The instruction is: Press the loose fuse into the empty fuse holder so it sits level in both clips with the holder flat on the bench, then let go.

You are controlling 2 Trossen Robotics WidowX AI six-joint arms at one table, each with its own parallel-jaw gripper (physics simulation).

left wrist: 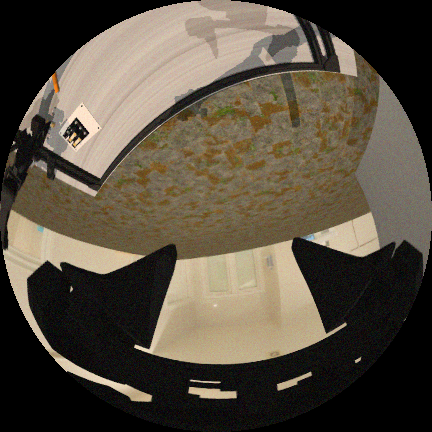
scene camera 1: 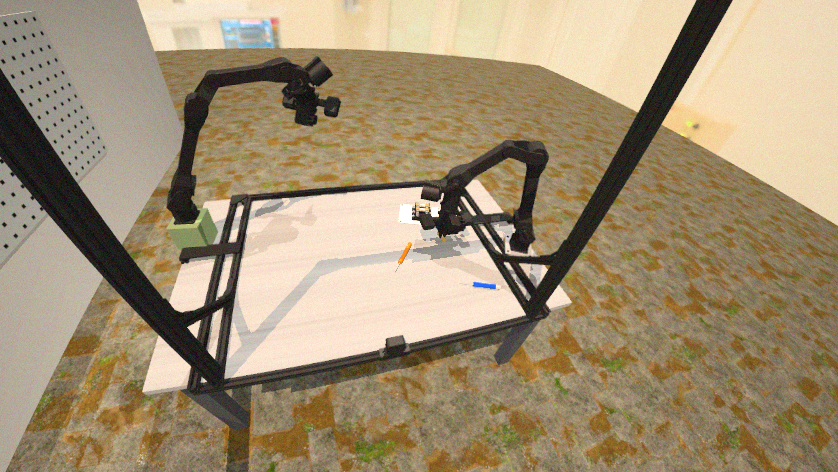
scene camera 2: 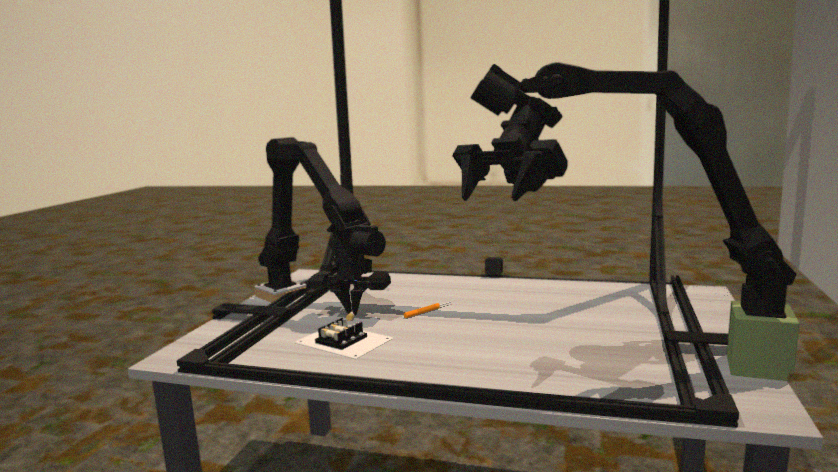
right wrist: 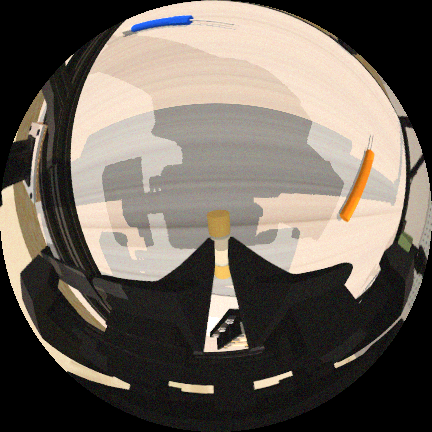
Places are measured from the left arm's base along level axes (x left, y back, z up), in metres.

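Pixels of known places: left gripper, fingertip midpoint: [left wrist: 236,247] [scene camera 1: 319,112] [scene camera 2: 487,199]; right gripper, fingertip midpoint: [scene camera 1: 441,237] [scene camera 2: 352,315] [right wrist: 220,242]; left arm's base at its link origin: [scene camera 1: 187,217] [scene camera 2: 763,310]; right arm's base at its link origin: [scene camera 1: 518,246] [scene camera 2: 280,284].
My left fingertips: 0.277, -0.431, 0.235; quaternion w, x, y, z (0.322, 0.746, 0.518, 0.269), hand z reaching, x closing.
Ahead of a thing's pixels: the offset from my left fingertips to its middle, as dx, dy, dz. "*": to the spot under its first point.
The loose fuse @(-0.316, -0.427, -0.337) [scene camera 2: 350,317] [right wrist: 222,252], pale with gold caps, is between the fingertips of my right gripper [scene camera 2: 352,310] [right wrist: 220,242], which is shut on it. One cap sticks out past the tips in the right wrist view. The fuse is beside the black fuse holder @(-0.179, -0.374, -0.326) [scene camera 1: 421,209] [scene camera 2: 341,335] [left wrist: 75,131] [right wrist: 229,327], behind it in scene camera 2; whether it touches anything below is unclear. The holder sits on a white plate @(* -0.174, -0.314, -0.342) [scene camera 1: 405,214] [scene camera 2: 373,345] [left wrist: 88,116], with pale fuses in some places. My left gripper [scene camera 2: 491,198] [left wrist: 236,247] is open and empty, high above the table.
An orange screwdriver @(-0.406, -0.267, -0.337) [scene camera 1: 405,253] [scene camera 2: 421,310] [left wrist: 55,83] [right wrist: 358,185] and a blue screwdriver @(-0.552, -0.493, -0.337) [scene camera 1: 484,285] [right wrist: 162,23] lie on the table. Black frame rails [scene camera 1: 363,361] [scene camera 2: 445,394] run along the table's edges. A green block [scene camera 1: 192,229] [scene camera 2: 762,341] is under the left arm's base.
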